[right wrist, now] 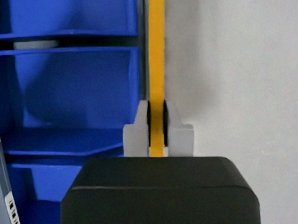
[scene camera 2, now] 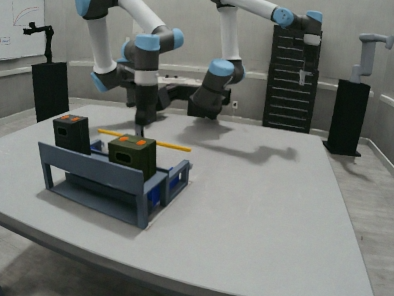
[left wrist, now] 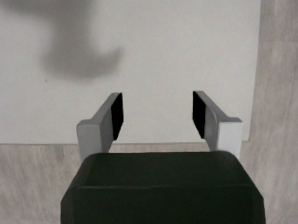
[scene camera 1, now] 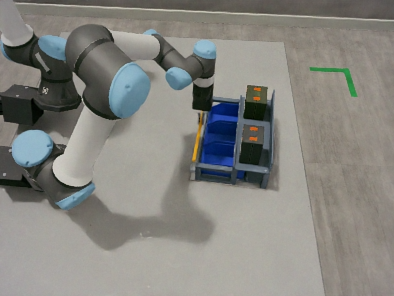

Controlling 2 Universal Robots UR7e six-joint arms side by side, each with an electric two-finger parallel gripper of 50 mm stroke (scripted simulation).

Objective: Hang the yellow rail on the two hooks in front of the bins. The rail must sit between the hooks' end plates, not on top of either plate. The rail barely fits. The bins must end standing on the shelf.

Note:
I see my left gripper (left wrist: 157,106), my right gripper (scene camera 2: 139,139) and a blue-grey shelf (scene camera 2: 135,210).
My right gripper also shows in the right wrist view (right wrist: 156,114). The left wrist view does not show the blue-grey shelf: it is out of frame.

